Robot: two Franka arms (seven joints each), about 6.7 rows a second.
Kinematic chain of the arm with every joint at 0, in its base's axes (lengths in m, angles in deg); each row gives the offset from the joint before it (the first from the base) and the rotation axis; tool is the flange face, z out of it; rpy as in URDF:
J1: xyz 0 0 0.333 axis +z
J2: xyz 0 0 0 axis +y
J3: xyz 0 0 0.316 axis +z
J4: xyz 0.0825 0 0 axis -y
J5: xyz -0.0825 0 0.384 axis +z
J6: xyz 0 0 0 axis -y
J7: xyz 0.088 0 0 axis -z
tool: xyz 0 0 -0.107 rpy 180 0 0
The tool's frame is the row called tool.
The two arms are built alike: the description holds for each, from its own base.
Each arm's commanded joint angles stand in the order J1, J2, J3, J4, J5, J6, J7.
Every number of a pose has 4 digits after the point. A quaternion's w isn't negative.
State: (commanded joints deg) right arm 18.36 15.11 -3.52 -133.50 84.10 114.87 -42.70; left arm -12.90 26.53 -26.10 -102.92 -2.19 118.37 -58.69
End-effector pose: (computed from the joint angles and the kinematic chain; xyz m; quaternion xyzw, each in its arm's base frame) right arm 0.4606 0.1831 0.2212 -0.8418 0.0474 0.0871 0.5305; left arm 0.5025 -0.3826 0.3039 0.9715 0.1928 -0.1361 0.0206
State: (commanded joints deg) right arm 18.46 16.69 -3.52 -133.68 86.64 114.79 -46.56; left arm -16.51 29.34 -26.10 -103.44 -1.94 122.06 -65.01
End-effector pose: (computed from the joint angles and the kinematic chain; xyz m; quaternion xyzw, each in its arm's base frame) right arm 0.4580 0.1835 0.2080 -0.8375 0.0429 0.0745 0.5396; left arm 0.4796 -0.4155 0.2762 0.9653 0.2196 -0.1402 0.0175
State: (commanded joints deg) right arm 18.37 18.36 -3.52 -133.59 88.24 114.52 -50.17; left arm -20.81 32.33 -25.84 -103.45 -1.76 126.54 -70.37
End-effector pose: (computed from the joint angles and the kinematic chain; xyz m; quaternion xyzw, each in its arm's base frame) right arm 0.4564 0.1827 0.1952 -0.8350 0.0345 0.0638 0.5454; left arm 0.4534 -0.4522 0.2507 0.9613 0.2366 -0.1396 0.0221
